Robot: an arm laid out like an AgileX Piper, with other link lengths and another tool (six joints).
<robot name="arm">
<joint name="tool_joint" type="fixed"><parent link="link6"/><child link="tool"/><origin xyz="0.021 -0.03 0.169" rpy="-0.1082 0 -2.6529"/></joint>
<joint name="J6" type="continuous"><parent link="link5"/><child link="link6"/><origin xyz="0 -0.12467 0" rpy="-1.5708 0 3.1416"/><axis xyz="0 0 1"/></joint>
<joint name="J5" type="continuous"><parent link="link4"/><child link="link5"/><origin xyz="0 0 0" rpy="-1.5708 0 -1.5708"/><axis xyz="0 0 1"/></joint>
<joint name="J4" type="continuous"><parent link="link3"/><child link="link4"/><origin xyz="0.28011 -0.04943 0" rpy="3.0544 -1.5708 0"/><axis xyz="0 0 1"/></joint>
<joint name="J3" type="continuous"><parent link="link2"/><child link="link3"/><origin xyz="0.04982 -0.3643 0" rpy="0 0 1.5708"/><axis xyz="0 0 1"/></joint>
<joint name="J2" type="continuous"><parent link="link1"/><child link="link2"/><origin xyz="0 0 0" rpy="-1.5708 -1.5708 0"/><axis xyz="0 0 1"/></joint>
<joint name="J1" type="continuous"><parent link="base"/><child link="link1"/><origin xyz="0 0 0.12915"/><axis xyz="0 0 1"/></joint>
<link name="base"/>
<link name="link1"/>
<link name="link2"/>
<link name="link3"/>
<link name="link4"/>
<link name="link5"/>
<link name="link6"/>
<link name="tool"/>
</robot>
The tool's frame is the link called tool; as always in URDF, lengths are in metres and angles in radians. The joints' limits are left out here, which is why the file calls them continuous.
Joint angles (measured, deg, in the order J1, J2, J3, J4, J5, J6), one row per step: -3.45, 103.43, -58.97, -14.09, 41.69, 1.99; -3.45, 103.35, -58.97, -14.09, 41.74, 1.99; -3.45, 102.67, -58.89, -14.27, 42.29, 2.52; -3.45, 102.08, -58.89, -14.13, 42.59, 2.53; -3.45, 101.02, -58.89, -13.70, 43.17, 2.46; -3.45, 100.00, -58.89, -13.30, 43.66, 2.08; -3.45, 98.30, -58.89, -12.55, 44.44, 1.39; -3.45, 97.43, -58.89, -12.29, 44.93, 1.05; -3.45, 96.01, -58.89, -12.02, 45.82, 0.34; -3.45, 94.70, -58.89, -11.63, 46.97, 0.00
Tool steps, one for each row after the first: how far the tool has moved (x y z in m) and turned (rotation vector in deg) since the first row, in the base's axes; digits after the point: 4 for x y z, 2 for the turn. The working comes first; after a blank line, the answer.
Tool pose at each row, in the base's axes (x y z in m, rotation vector in deg; the steps are taken from these numbers as rounded here): 0.4317, -0.0412, 0.0229, 33.40, 164.50, -2.67; 0.4316, -0.0413, 0.0234, 33.40, 164.46, -2.67; 0.4298, -0.0424, 0.0277, 34.08, 164.15, -2.92; 0.4293, -0.0423, 0.0317, 34.27, 163.82, -2.78; 0.4281, -0.0413, 0.0389, 34.67, 163.30, -2.37; 0.4271, -0.0403, 0.0459, 34.58, 162.86, -1.99; 0.4252, -0.0382, 0.0573, 34.39, 162.12, -1.25; 0.4237, -0.0375, 0.0631, 34.21, 161.83, -1.03; 0.4204, -0.0369, 0.0722, 33.59, 161.51, -0.90; 0.4158, -0.0361, 0.0801, 33.71, 161.37, -0.70

-0.0001, -0.0001, 0.0005, -0.01, -0.04, 0.00; -0.0019, -0.0012, 0.0048, -0.16, -0.18, -0.51; -0.0024, -0.0011, 0.0088, -0.11, -0.49, -0.67; -0.0036, -0.0001, 0.0160, 0.11, -0.98, -0.97; -0.0046, 0.0009, 0.0230, 0.27, -1.47, -0.94; -0.0065, 0.0030, 0.0344, 0.60, -2.33, -0.85; -0.0080, 0.0037, 0.0402, 0.67, -2.67, -0.75; -0.0113, 0.0043, 0.0493, 0.63, -3.10, -0.36; -0.0159, 0.0051, 0.0572, 0.75, -3.25, -0.45
